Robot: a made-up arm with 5 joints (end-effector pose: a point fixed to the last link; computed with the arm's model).
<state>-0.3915 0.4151 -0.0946 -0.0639 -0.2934</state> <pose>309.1 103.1 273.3 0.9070 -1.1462 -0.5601</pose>
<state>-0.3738 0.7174 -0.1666 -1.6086 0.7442</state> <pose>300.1 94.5 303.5 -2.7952 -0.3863 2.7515</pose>
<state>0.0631 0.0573 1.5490 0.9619 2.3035</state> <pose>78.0 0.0 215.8 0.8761 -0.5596 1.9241</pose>
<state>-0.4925 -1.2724 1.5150 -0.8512 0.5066</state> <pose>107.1 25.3 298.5 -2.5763 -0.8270 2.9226</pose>
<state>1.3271 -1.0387 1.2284 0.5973 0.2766</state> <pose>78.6 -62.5 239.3 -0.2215 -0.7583 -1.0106</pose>
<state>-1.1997 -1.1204 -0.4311 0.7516 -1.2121</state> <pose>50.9 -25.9 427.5 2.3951 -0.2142 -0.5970</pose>
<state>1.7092 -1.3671 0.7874 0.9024 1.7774</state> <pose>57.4 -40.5 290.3 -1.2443 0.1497 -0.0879</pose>
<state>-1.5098 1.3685 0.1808 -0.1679 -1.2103</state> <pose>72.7 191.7 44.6 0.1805 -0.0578 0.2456</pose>
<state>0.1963 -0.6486 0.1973 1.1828 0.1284</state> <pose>163.9 -19.2 325.3 -0.0885 -0.8358 -0.0773</pose>
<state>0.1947 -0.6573 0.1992 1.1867 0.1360</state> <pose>162.7 -18.8 325.5 -0.0974 -0.8379 -0.0640</pose>
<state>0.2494 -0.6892 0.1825 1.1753 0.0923</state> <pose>158.2 -23.5 330.3 -0.0551 -0.9010 -0.1791</pose>
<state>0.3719 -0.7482 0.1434 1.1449 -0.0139</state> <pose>148.2 -32.6 340.8 0.1039 -1.0274 -0.4932</pose>
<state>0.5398 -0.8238 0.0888 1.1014 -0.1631</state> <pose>132.2 -40.9 354.5 0.5011 -1.1500 -1.0803</pose>
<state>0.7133 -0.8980 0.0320 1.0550 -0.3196</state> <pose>114.0 -43.7 367.7 1.0824 -1.1588 -1.8310</pose>
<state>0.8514 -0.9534 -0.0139 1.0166 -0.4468</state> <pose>99.7 -41.5 377.4 1.4674 -1.0731 -2.3313</pose>
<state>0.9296 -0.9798 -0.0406 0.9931 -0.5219</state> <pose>92.4 -39.1 382.6 1.6213 -0.9996 -2.5429</pose>
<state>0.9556 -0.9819 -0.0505 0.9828 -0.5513</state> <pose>90.7 -38.9 384.5 1.6585 -0.9690 -2.5987</pose>
